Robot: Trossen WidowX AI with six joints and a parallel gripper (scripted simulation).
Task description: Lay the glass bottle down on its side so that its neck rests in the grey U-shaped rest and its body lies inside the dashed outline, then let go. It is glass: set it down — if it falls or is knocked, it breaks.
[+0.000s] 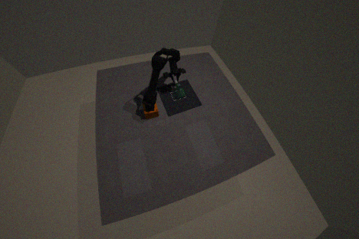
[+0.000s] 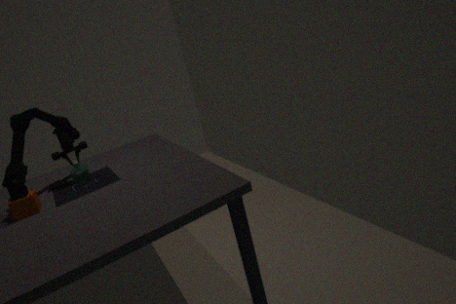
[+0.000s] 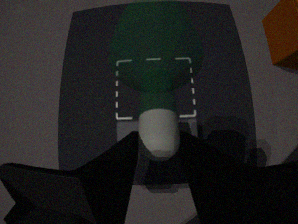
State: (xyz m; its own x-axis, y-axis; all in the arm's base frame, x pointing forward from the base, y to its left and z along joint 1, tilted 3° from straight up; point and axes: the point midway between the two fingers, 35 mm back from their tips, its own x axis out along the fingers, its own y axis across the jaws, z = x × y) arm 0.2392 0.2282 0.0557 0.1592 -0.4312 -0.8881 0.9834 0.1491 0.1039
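My gripper tip is 10 mm short of the glass bottle, 50 mm to the left of it and 20 mm above it. The rest, counted from my gripper tip: dark mat 20 mm ahead, 80 mm to the right, 100 mm below.
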